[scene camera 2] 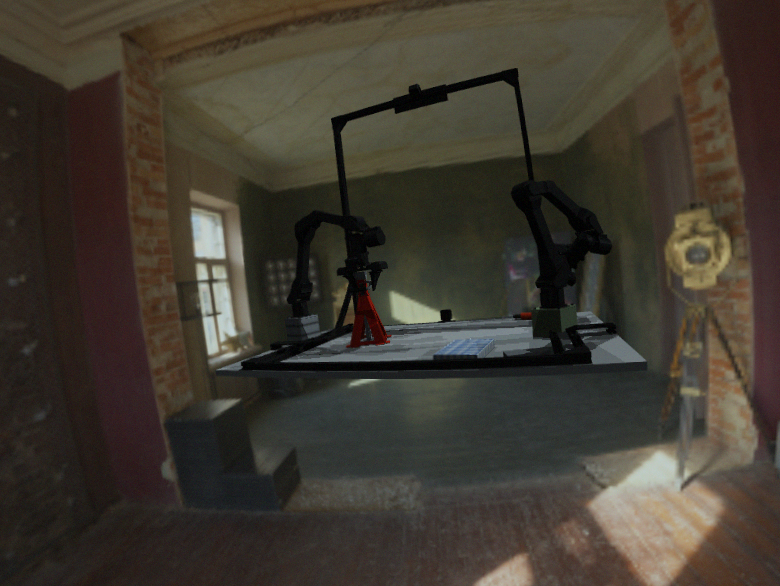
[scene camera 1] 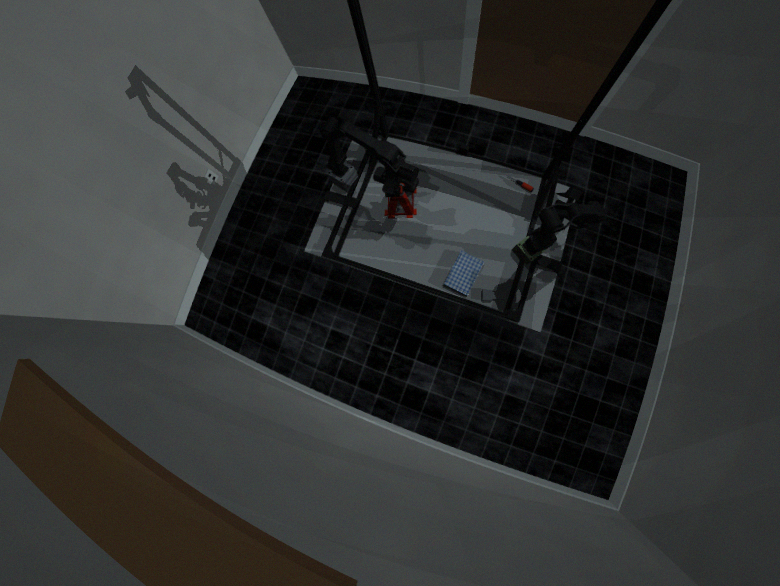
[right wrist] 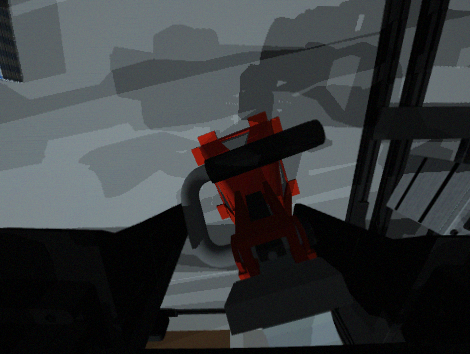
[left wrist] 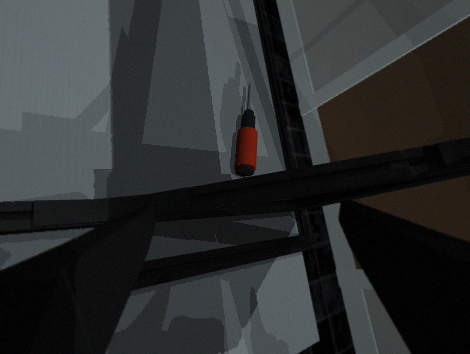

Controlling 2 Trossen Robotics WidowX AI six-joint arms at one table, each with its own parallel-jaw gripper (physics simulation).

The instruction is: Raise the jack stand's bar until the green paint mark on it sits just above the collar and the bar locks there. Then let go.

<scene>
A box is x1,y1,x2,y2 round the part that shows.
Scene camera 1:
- blue checkered block: [444,251,483,296], on the table
</scene>
